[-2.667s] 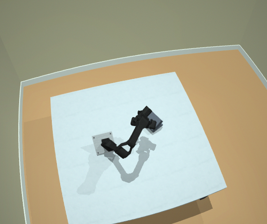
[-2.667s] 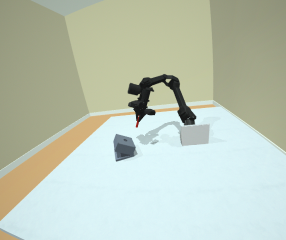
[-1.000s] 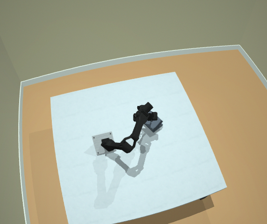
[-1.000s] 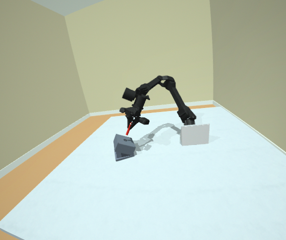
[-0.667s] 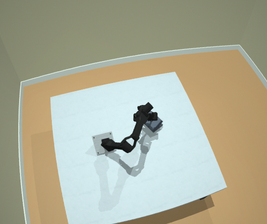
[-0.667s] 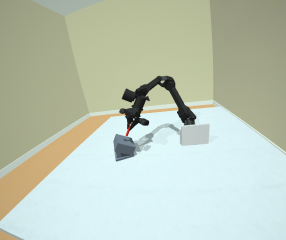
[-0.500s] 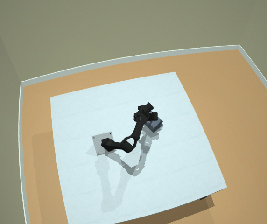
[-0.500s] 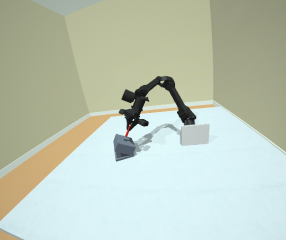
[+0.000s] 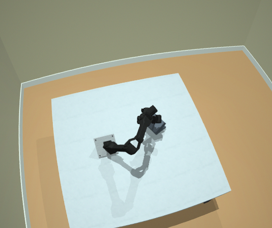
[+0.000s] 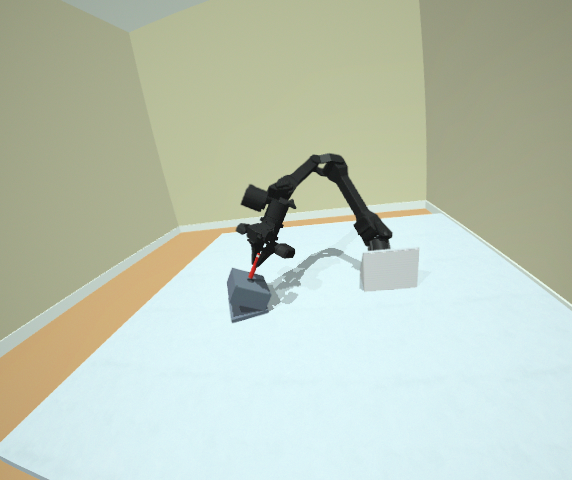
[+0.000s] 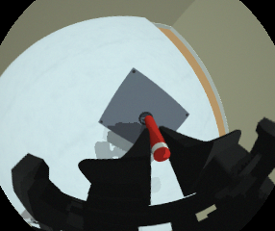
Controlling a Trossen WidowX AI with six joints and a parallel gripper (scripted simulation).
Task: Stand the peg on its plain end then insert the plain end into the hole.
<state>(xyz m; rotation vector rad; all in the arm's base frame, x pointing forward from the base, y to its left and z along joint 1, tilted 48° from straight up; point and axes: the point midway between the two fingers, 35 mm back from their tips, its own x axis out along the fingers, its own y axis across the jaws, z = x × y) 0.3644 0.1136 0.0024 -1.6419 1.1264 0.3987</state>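
My gripper tip is 1 cm past the red peg, 1 cm to the left of it and 1 cm below it. The rest, counted from my gripper tip: grey sloped panel: 3 cm ahead, 2 cm to the left, 7 cm below.
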